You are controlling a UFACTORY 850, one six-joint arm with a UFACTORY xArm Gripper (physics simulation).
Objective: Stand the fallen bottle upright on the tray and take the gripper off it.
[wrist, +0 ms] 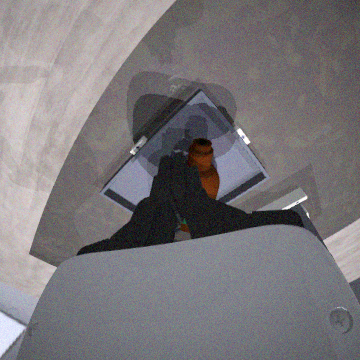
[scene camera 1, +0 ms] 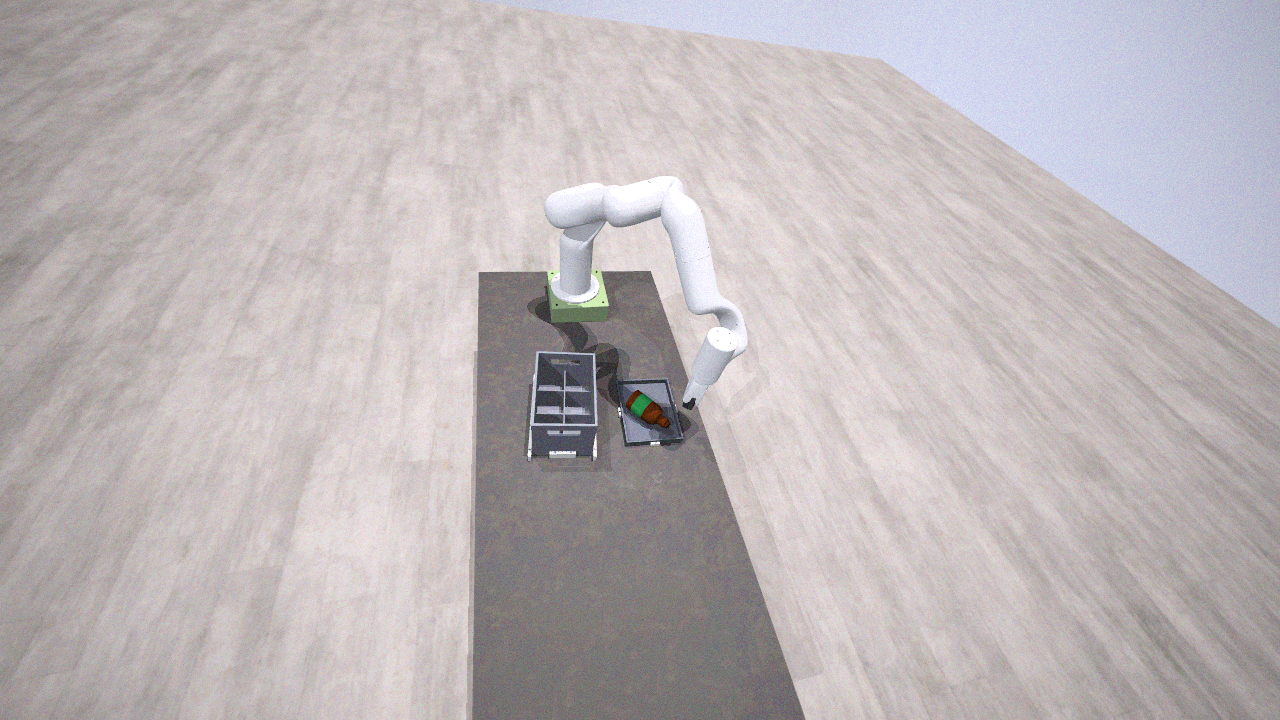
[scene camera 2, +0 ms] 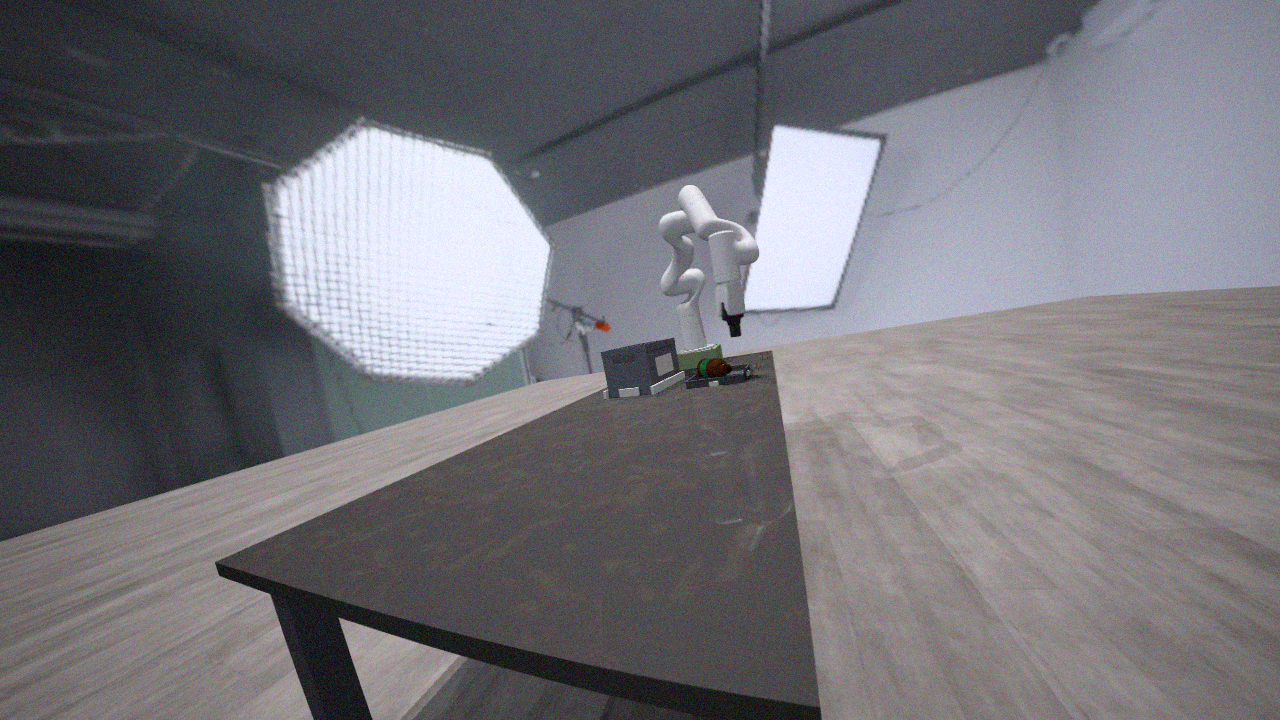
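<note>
The brown bottle (scene camera 1: 649, 412) (scene camera 2: 714, 368) (wrist: 202, 157) with a green label lies on its side in the shallow grey tray (scene camera 1: 622, 428) (scene camera 2: 702, 383) (wrist: 258, 183). In scene camera 1 its neck points toward the tray's front right corner. My gripper (scene camera 1: 689, 405) (scene camera 2: 735, 334) (wrist: 177, 169) is shut with nothing between its fingers. It hangs above the tray, higher than the bottle and apart from it. In the wrist view the black fingers hide part of the bottle's body and label.
A grey crate (scene camera 1: 563, 440) (scene camera 2: 638, 368) with several compartments stands left of the tray in scene camera 1. The green base block (scene camera 1: 578, 313) (scene camera 2: 700, 358) of the arm is at the table's far end. The table's right edge runs close beside the tray.
</note>
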